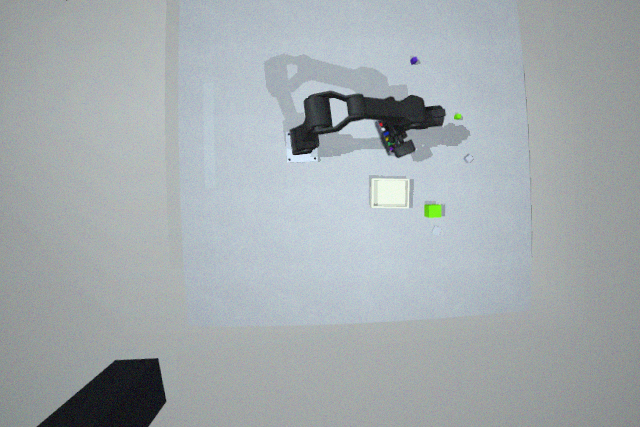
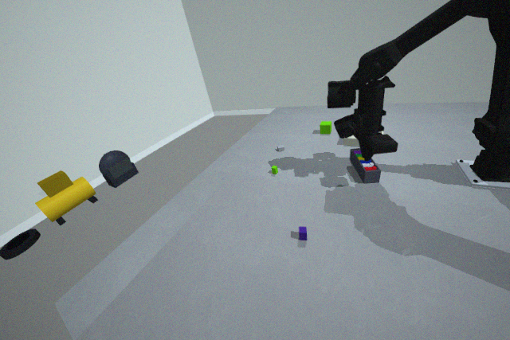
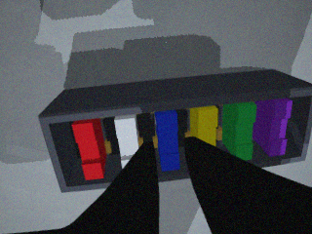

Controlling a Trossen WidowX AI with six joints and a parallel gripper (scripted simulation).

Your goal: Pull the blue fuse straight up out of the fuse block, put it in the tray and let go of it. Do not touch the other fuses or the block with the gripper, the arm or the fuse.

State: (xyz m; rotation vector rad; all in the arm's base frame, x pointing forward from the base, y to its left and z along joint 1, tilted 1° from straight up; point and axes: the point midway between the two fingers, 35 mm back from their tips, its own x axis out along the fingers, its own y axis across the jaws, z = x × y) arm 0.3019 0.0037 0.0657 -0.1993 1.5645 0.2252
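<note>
Now: the blue fuse 2 cm below my gripper tip. The rest, counted from my gripper tip: yellow fuse 2 cm to the right, 2 cm below; then white fuse 2 cm to the left, 2 cm below; then red fuse 1 cm behind, 3 cm to the left, 2 cm below.
</note>
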